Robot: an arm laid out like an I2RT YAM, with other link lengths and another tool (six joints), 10 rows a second.
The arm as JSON. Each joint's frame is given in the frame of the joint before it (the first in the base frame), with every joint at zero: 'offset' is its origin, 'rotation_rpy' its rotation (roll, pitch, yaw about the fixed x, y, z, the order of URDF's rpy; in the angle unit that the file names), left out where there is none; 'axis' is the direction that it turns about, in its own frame. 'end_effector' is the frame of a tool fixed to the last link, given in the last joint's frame.
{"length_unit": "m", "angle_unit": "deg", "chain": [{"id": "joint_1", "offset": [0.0, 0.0, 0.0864], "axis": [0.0, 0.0, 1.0]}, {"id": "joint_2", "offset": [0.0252, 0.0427, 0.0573], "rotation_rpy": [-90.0, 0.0, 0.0], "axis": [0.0, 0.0, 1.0]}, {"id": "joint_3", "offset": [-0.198, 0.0, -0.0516], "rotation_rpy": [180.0, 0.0, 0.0], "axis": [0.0, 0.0, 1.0]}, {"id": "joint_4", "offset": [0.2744, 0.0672, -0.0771], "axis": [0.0, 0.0, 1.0]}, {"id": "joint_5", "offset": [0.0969, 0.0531, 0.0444], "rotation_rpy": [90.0, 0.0, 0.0], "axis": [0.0, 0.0, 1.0]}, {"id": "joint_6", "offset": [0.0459, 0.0, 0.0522], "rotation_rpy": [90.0, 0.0, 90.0], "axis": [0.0, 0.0, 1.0]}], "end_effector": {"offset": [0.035, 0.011, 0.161], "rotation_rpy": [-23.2, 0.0, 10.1]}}
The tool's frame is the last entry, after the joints.
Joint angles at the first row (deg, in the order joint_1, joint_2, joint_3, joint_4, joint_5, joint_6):
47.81, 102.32, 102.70, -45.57, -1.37, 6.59
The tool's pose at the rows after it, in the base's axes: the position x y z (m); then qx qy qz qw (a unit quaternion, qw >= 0):
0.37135, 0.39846, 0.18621, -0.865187, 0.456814, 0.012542, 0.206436
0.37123, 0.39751, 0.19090, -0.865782, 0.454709, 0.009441, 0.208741
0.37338, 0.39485, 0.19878, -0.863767, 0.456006, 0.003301, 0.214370
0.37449, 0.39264, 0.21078, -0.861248, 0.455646, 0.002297, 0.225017
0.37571, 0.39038, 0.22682, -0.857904, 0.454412, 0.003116, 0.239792
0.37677, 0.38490, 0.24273, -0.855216, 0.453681, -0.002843, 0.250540
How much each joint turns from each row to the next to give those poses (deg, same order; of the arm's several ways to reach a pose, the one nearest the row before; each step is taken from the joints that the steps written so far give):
-0.07, -0.58, 0.21, -0.39, 0.56, -0.26
-0.02, -0.44, 0.18, -0.25, 0.10, -0.35
-0.17, -0.65, 0.25, -0.11, 0.46, -0.18
-0.37, -1.03, 0.44, -0.24, -0.34, 0.00
-0.55, -1.15, 0.87, -0.36, -0.75, 0.08
-0.48, -1.35, 0.75, -0.71, -0.01, -0.37

